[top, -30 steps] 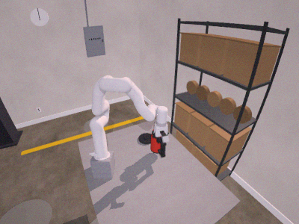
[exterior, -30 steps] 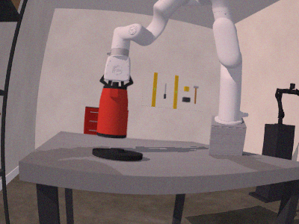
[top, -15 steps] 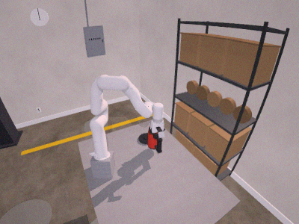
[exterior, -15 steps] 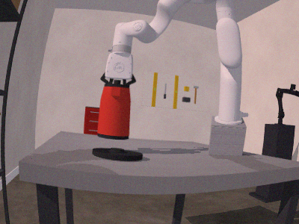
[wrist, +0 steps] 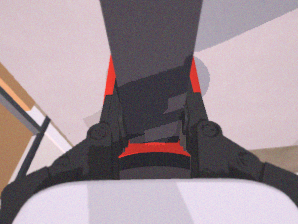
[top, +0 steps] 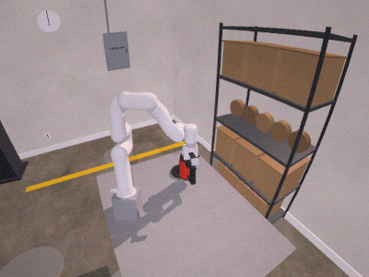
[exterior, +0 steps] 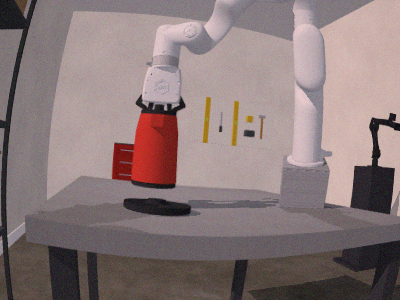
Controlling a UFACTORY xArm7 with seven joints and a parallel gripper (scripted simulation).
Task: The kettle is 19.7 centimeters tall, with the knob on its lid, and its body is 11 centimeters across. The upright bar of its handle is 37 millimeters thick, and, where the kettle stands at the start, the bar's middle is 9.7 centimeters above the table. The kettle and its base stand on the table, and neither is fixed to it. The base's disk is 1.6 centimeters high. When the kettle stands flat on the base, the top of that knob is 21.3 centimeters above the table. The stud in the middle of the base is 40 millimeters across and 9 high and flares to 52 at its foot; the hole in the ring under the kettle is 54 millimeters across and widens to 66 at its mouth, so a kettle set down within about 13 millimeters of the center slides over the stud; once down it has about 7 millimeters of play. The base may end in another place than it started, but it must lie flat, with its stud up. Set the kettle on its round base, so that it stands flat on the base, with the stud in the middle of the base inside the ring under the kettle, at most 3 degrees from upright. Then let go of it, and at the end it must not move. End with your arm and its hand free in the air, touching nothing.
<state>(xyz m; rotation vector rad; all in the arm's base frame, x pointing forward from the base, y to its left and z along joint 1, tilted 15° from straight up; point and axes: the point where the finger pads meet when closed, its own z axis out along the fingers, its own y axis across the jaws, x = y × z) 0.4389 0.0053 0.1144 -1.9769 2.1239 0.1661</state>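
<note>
My gripper is now 3 cm to the right of the red kettle and 6 cm above it. From my hand the other things lie so: black round base 16 cm to the left, 19 cm below.
</note>
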